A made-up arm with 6 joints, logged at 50 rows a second.
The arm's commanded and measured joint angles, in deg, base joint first. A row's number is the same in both.
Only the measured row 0 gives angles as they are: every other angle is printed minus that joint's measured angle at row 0.
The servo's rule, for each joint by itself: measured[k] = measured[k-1] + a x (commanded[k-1-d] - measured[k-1]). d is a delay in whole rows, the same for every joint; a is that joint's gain. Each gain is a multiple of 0.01, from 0.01 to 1. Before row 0 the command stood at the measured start. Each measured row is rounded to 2 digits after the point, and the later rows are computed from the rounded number. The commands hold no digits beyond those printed.
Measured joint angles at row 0:
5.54 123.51 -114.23 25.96 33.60 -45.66
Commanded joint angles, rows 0 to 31:
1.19 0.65 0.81 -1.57 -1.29 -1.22
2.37 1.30 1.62 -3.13 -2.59 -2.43
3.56 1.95 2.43 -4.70 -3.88 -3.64
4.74 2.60 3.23 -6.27 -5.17 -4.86
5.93 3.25 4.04 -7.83 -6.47 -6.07
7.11 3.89 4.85 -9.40 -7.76 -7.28
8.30 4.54 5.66 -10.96 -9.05 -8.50
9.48 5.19 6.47 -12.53 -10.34 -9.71
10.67 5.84 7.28 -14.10 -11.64 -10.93
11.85 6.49 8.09 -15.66 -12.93 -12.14
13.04 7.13 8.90 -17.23 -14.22 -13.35
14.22 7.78 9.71 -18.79 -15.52 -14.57
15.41 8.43 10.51 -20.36 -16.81 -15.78
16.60 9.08 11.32 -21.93 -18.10 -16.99
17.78 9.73 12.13 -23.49 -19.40 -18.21
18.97 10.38 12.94 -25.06 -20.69 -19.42
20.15 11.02 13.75 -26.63 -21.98 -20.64
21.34 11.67 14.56 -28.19 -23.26 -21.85
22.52 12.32 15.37 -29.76 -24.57 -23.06
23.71 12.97 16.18 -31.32 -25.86 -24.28
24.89 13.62 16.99 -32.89 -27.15 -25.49
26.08 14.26 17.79 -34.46 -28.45 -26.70
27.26 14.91 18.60 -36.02 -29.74 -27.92
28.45 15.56 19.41 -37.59 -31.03 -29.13
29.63 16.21 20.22 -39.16 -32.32 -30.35
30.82 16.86 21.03 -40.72 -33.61 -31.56
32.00 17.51 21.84 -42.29 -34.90 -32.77
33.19 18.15 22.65 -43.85 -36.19 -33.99
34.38 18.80 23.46 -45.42 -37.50 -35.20
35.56 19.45 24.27 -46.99 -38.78 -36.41
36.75 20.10 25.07 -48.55 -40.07 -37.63
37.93 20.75 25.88 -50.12 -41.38 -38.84
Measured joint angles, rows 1 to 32:
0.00 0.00 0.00 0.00 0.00 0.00
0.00 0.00 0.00 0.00 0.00 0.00
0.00 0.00 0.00 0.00 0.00 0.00
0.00 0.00 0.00 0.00 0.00 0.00
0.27 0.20 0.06 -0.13 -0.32 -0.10
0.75 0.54 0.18 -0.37 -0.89 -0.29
1.40 0.98 0.36 -0.72 -1.64 -0.56
2.17 1.48 0.59 -1.16 -2.52 -0.90
3.03 2.03 0.87 -1.69 -3.51 -1.31
3.97 2.61 1.19 -2.31 -4.57 -1.79
4.97 3.21 1.55 -3.00 -5.69 -2.33
6.01 3.82 1.94 -3.76 -6.85 -2.92
7.08 4.45 2.37 -4.59 -8.05 -3.56
8.18 5.08 2.83 -5.48 -9.27 -4.25
9.30 5.72 3.32 -6.42 -10.51 -4.98
10.43 6.36 3.83 -7.41 -11.76 -5.75
11.58 7.00 4.36 -8.45 -13.02 -6.55
12.73 7.64 4.92 -9.53 -14.29 -7.39
13.89 8.29 5.50 -10.65 -15.57 -8.26
15.06 8.94 6.10 -11.80 -16.85 -9.15
16.23 9.58 6.71 -12.99 -18.13 -10.07
17.41 10.23 7.34 -14.21 -19.41 -11.01
18.59 10.88 7.98 -15.45 -20.70 -11.97
19.77 11.53 8.64 -16.72 -21.99 -12.95
20.95 12.18 9.31 -18.01 -23.28 -13.95
22.13 12.82 9.99 -19.33 -24.57 -14.97
23.31 13.47 10.68 -20.67 -25.86 -16.01
24.49 14.12 11.38 -22.02 -27.15 -17.06
25.67 14.77 12.09 -23.39 -28.44 -18.12
26.85 15.42 12.81 -24.78 -29.73 -19.20
28.03 16.07 13.53 -26.18 -31.02 -20.29
29.22 16.71 14.26 -27.59 -32.31 -21.39
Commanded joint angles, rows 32 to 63:
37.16 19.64 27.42 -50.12 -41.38 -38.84
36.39 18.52 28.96 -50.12 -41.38 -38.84
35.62 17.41 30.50 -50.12 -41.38 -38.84
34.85 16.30 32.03 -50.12 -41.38 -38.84
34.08 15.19 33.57 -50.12 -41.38 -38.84
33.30 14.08 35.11 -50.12 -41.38 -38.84
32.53 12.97 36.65 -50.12 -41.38 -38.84
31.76 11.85 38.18 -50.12 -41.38 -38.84
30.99 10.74 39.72 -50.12 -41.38 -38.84
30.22 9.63 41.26 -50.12 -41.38 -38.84
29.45 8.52 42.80 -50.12 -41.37 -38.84
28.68 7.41 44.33 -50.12 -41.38 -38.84
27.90 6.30 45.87 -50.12 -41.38 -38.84
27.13 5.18 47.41 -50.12 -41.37 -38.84
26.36 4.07 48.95 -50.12 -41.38 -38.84
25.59 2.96 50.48 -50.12 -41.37 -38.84
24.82 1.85 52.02 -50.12 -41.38 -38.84
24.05 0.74 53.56 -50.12 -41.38 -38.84
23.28 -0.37 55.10 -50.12 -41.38 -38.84
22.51 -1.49 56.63 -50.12 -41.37 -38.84
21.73 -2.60 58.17 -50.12 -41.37 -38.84
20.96 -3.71 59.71 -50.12 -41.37 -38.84
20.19 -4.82 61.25 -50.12 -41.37 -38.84
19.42 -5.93 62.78 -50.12 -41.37 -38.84
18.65 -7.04 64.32 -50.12 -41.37 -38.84
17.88 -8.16 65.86 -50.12 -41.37 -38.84
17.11 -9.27 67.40 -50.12 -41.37 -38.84
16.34 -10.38 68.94 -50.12 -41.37 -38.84
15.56 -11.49 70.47 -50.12 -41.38 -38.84
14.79 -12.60 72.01 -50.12 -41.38 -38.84
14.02 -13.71 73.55 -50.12 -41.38 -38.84
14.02 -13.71 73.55 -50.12 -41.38 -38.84
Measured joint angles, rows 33 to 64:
30.41 17.36 15.00 -29.02 -33.61 -22.49
31.59 18.01 15.74 -30.46 -34.90 -23.60
32.78 18.66 16.49 -31.91 -36.19 -24.72
33.96 19.31 17.24 -33.37 -37.49 -25.85
34.70 19.41 18.05 -34.71 -38.46 -26.89
35.09 19.13 18.92 -35.94 -39.19 -27.85
35.21 18.60 19.85 -37.07 -39.74 -28.73
35.13 17.89 20.82 -38.11 -40.15 -29.54
34.89 17.05 21.84 -39.07 -40.46 -30.28
34.52 16.13 22.90 -39.95 -40.69 -30.96
34.06 15.15 24.00 -40.76 -40.86 -31.59
33.53 14.13 25.13 -41.51 -40.99 -32.17
32.95 13.08 26.30 -42.20 -41.09 -32.70
32.32 12.01 27.50 -42.83 -41.16 -33.19
31.66 10.93 28.72 -43.41 -41.21 -33.64
30.97 9.84 29.97 -43.95 -41.25 -34.06
30.26 8.74 31.24 -44.44 -41.28 -34.44
29.54 7.64 32.53 -44.89 -41.30 -34.79
28.81 6.53 33.84 -45.31 -41.32 -35.11
28.07 5.42 35.17 -45.69 -41.33 -35.41
27.32 4.31 36.52 -46.04 -41.34 -35.68
26.57 3.20 37.88 -46.37 -41.35 -35.93
25.81 2.09 39.26 -46.67 -41.36 -36.16
25.05 0.98 40.65 -46.95 -41.36 -36.37
24.29 -0.13 42.05 -47.20 -41.36 -36.57
23.52 -1.24 43.46 -47.43 -41.36 -36.75
22.75 -2.35 44.88 -47.65 -41.36 -36.92
21.98 -3.46 46.31 -47.85 -41.36 -37.07
21.21 -4.57 47.75 -48.03 -41.36 -37.21
20.44 -5.68 49.20 -48.20 -41.36 -37.34
19.67 -6.79 50.66 -48.35 -41.36 -37.46
18.90 -7.90 52.12 -48.49 -41.36 -37.57

